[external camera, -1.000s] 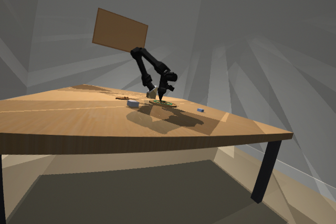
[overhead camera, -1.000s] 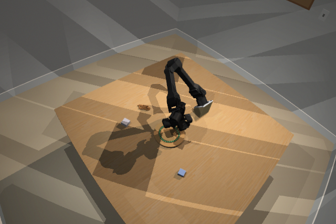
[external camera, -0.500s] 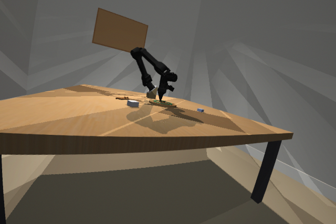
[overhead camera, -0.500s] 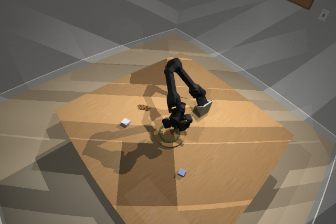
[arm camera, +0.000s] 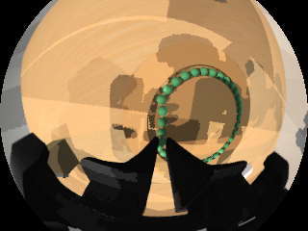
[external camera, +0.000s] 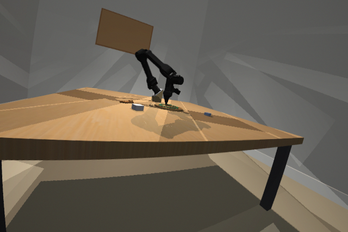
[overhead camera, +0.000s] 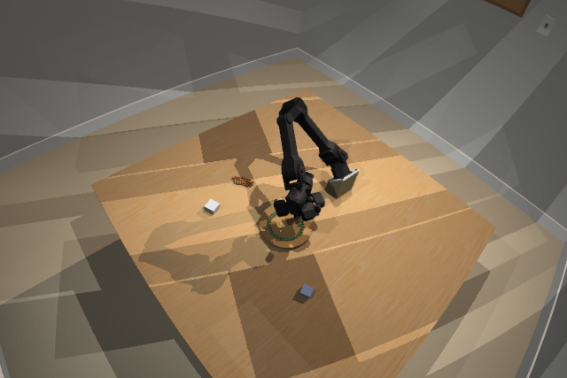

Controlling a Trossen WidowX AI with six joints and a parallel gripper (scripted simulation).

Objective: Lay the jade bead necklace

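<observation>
My gripper tip is now 6 cm short of the round wooden bead board, 1 cm to the right of it and 1 cm above it. Also, from my gripper tip: blue block (27 cm to the left, 15 cm ahead, 1 cm below); then pale grey block (26 cm ahead, 21 cm to the right).
</observation>
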